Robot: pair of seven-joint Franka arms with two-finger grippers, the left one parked.
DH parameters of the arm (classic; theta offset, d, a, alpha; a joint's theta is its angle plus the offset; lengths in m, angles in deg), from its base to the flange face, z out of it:
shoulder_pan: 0 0.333 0 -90
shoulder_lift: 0 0 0 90
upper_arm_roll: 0 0.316 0.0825 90
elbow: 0 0 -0.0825 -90
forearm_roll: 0 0.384 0 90
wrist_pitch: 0 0 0.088 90
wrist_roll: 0 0.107 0 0
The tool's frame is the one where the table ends.
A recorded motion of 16 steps. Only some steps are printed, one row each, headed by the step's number.
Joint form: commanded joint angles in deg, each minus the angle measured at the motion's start. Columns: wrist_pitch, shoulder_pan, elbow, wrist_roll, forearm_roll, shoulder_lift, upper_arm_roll.
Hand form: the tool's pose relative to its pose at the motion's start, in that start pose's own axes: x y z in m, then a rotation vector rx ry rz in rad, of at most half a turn. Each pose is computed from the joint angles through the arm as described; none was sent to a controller.
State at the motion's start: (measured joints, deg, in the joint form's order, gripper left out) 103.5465 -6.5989 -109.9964 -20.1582 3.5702 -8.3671 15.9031
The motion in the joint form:
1: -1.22 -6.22 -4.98 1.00 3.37 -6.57 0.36
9: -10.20 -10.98 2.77 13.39 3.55 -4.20 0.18
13: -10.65 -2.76 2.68 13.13 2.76 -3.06 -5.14
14: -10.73 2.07 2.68 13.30 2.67 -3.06 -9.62
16: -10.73 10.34 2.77 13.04 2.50 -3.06 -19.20
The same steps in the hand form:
1: -0.0464 0.0254 -0.0128 0.0189 0.0133 0.1361
9: -0.0585 0.0625 -0.0456 0.0536 -0.0400 0.4237
13: -0.0486 0.0473 -0.0368 0.0706 -0.0629 0.3657
14: -0.0494 0.0471 -0.0381 0.0835 -0.0586 0.3604
16: -0.0578 0.0635 -0.0401 0.1119 -0.0460 0.3744

